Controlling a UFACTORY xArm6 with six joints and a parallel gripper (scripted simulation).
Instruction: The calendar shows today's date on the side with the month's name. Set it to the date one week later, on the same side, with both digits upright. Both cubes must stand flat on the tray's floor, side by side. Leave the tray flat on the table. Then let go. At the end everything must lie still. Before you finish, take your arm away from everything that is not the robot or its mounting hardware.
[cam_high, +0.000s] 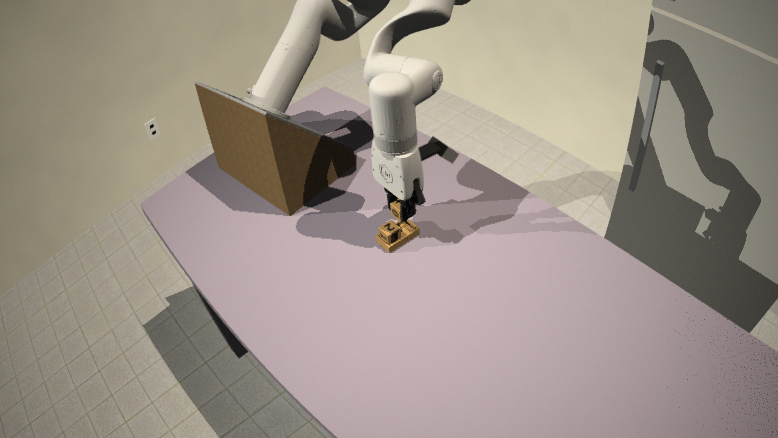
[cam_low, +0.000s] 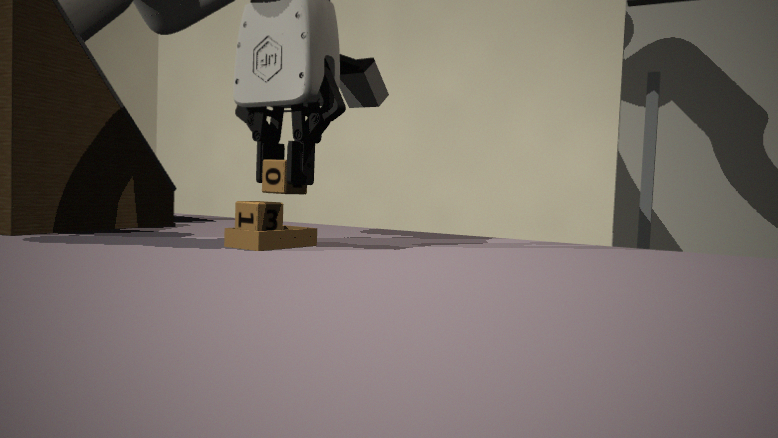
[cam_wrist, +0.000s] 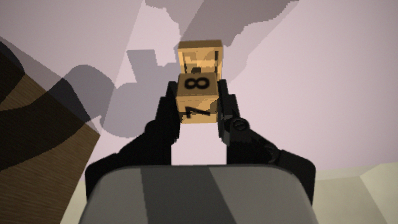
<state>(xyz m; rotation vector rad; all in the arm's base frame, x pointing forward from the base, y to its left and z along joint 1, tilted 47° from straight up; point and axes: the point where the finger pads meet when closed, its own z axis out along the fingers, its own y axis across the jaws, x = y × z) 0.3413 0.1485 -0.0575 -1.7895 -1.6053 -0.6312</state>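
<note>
The cube is 3 cm to the right of my hand and 5 cm below it. The rest, counted from my hand: wooden calendar tray (2 cm to the right, 7 cm below).
</note>
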